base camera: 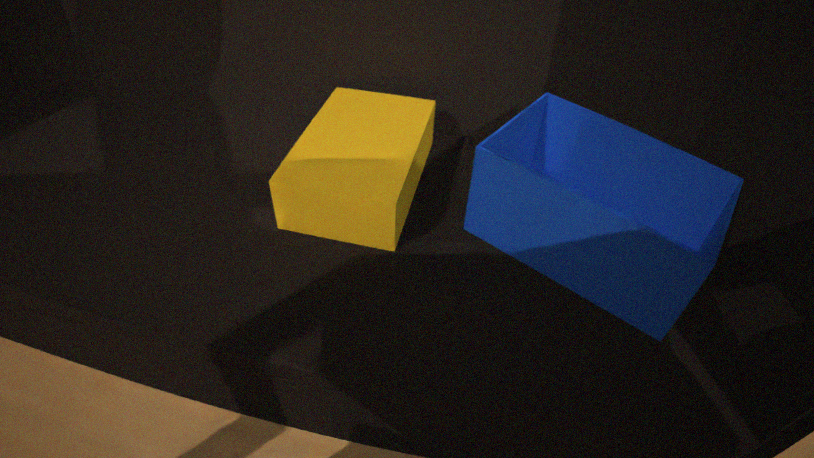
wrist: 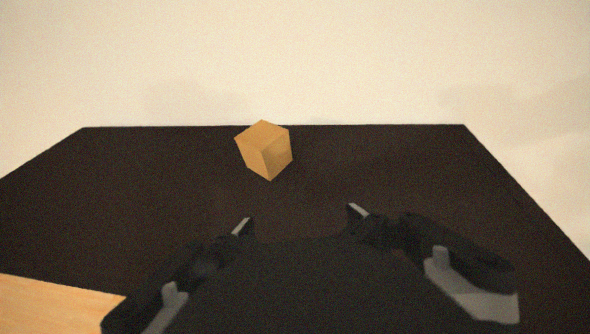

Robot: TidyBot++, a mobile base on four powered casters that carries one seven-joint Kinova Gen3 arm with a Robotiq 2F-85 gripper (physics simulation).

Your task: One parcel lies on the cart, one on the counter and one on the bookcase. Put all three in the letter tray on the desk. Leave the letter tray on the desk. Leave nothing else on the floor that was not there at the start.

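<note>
An orange-tan box-shaped parcel (wrist: 264,150) sits near the far edge of a dark flat top (wrist: 150,200) in the wrist view. Which piece of furniture this top belongs to, I cannot tell. My gripper (wrist: 300,220) is open and empty, its fingers spread wide. The parcel appears beyond the fingertips and a little left of the middle between them, apart from both. I cannot make out the letter tray on the desk or the other two parcels for certain in these views.
In the base camera view, a yellow block (base camera: 352,153) stands left of a blue open-topped box (base camera: 569,227) on a dark surface (base camera: 142,256). Light wooden floor (base camera: 85,393) (wrist: 45,305) shows past the dark edges. A pale wall (wrist: 300,60) rises behind the dark top.
</note>
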